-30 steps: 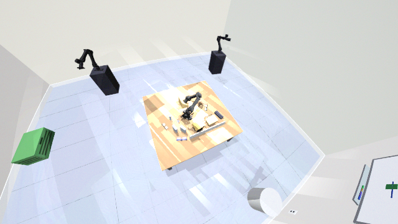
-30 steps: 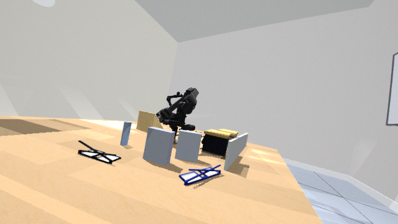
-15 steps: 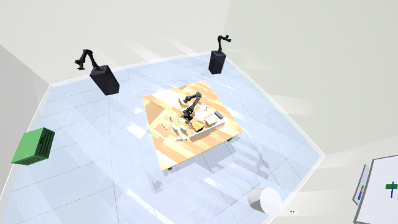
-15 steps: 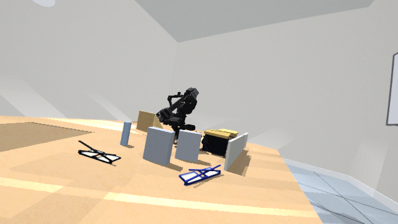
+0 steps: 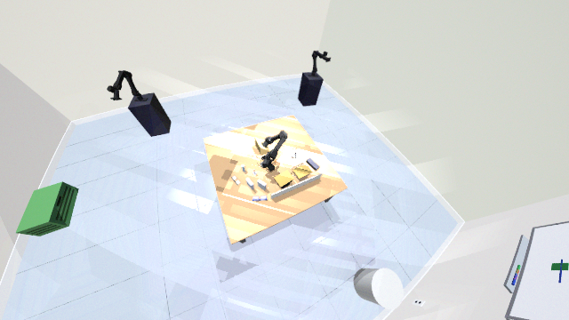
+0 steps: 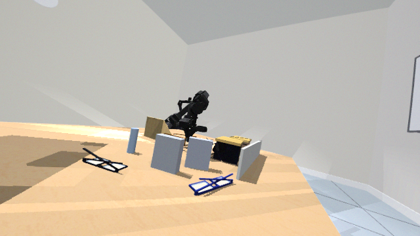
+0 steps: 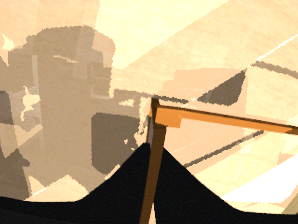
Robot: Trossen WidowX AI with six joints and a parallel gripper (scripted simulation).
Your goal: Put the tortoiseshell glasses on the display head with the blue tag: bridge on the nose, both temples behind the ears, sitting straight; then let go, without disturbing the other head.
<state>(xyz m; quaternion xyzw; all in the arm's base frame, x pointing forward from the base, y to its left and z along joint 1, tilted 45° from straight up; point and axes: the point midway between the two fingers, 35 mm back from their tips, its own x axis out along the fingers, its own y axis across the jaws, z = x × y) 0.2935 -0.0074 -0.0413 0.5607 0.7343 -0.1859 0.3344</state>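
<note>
My gripper tip is 60 mm past the pale blue cylinder and 260 mm to the left of it. Also, from my gripper tip: upright panel: 300 mm ahead, 230 mm to the left, 10 mm above.
</note>
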